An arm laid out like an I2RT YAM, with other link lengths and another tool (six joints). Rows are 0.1 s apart.
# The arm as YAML. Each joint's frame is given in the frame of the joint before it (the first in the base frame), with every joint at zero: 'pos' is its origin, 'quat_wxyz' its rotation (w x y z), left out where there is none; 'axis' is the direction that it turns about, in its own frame. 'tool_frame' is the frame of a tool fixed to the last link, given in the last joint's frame.
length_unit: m
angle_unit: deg
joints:
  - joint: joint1
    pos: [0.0, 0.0, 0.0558]
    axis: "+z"
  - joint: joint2
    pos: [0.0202, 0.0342, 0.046]
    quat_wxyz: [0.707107, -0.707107, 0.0, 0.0]
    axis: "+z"
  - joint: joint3
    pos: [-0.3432, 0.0, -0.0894]
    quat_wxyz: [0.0, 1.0, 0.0, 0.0]
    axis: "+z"
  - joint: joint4
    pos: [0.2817, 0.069, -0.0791]
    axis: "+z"
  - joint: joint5
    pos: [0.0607, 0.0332, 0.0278]
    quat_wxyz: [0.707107, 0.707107, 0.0, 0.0]
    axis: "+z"
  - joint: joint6
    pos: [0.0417, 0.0, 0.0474]
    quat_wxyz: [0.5, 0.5, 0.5, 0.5]
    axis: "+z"
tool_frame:
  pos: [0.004, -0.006, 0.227]
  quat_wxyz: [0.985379, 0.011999, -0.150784, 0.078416]
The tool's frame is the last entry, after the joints.
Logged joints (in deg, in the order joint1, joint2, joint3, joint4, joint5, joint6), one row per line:
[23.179, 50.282, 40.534, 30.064, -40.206, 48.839]
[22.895, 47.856, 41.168, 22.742, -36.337, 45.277]
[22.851, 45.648, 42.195, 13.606, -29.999, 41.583]
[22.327, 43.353, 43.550, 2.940, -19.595, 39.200]
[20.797, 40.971, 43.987, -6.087, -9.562, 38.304]
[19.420, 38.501, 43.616, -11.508, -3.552, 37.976]
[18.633, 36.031, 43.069, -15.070, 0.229, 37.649]
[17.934, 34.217, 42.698, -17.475, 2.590, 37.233]
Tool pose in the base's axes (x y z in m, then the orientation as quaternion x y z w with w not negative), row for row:
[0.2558, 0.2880, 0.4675, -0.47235, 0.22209, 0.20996, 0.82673]
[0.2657, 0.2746, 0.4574, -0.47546, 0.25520, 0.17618, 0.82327]
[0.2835, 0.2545, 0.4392, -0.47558, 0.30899, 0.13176, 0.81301]
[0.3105, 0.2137, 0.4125, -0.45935, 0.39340, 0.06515, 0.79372]
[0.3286, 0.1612, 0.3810, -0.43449, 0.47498, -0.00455, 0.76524]
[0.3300, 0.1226, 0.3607, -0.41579, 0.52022, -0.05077, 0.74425]
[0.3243, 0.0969, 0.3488, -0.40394, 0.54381, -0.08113, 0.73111]
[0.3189, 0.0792, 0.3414, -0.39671, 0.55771, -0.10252, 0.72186]
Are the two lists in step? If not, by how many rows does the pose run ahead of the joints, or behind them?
They are in step.
